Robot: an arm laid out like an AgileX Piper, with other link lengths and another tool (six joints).
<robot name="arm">
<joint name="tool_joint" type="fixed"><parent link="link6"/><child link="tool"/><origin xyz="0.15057 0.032 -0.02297" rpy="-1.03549 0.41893 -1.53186"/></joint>
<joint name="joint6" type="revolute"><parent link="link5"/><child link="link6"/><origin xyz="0.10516 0 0.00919" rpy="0 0 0"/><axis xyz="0.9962 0 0.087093"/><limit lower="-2.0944" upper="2.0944"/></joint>
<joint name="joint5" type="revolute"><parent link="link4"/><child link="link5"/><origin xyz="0 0 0" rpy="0 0 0"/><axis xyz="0 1 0"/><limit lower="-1.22" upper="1.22"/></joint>
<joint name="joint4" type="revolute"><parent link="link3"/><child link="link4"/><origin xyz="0.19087 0 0.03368" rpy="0 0 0"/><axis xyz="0.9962 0 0.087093"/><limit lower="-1.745" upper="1.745"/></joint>
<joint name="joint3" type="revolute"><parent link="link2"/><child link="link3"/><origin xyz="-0.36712 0 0.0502" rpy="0 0 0"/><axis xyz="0 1 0"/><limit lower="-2.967" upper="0"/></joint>
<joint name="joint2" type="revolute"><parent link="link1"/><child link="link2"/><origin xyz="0 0 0" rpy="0 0 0"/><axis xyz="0 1 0"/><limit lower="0" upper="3.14"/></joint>
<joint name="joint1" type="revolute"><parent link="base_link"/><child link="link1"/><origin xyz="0 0 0.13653" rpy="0 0 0"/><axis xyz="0 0 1"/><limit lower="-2.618" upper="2.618"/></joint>
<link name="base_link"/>
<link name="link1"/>
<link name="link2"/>
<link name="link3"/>
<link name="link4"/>
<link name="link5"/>
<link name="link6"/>
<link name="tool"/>
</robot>
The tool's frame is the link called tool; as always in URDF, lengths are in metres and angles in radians.
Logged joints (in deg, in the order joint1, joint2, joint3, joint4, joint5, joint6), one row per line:
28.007 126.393 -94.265 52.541 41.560 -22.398
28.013 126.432 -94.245 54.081 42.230 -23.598
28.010 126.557 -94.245 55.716 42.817 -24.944
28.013 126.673 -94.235 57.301 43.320 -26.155
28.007 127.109 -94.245 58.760 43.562 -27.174
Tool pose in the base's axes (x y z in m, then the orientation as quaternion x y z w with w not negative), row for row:
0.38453 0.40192 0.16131 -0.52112 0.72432 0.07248 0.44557
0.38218 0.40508 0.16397 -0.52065 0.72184 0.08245 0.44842
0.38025 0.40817 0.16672 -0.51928 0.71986 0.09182 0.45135
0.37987 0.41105 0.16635 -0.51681 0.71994 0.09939 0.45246
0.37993 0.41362 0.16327 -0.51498 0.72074 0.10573 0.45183
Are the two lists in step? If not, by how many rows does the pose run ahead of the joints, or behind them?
The pose runs 1 row ahead of the joints: the pose in row i belongs to the joints in row i + 1.
